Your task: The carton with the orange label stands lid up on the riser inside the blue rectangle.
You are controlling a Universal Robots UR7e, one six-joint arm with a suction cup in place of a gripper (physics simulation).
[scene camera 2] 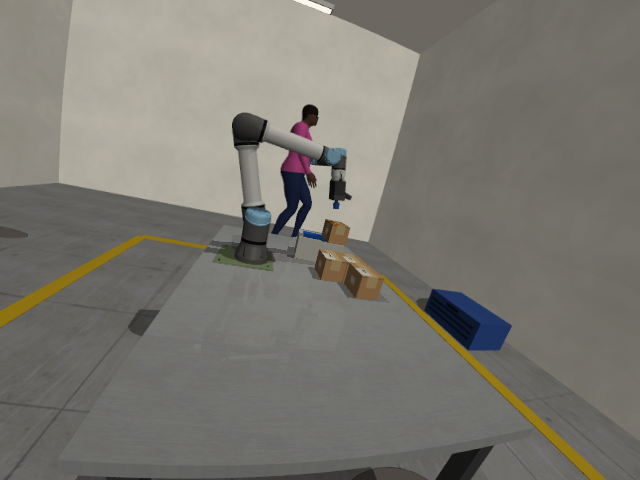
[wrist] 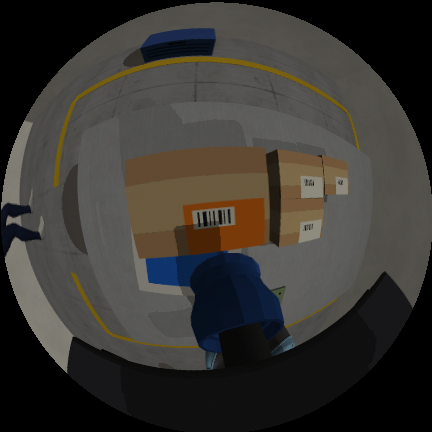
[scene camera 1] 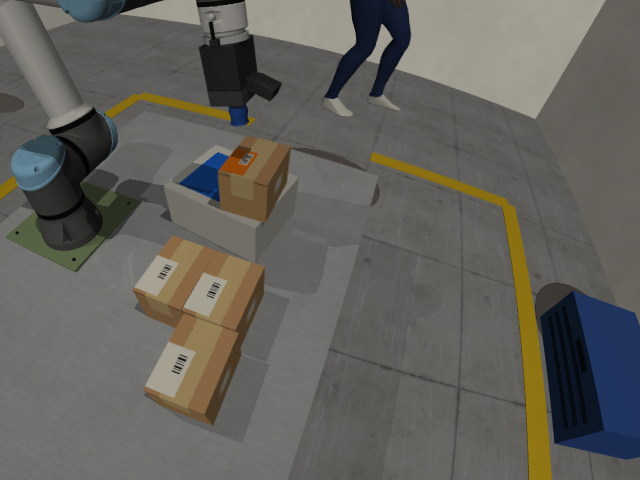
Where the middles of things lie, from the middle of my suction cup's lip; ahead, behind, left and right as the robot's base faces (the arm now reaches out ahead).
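There's the grey riser with blue rectangle (scene camera 1: 193,199), and it's 25 cm below my suction cup, 3 cm behind it and 3 cm to the left of it.
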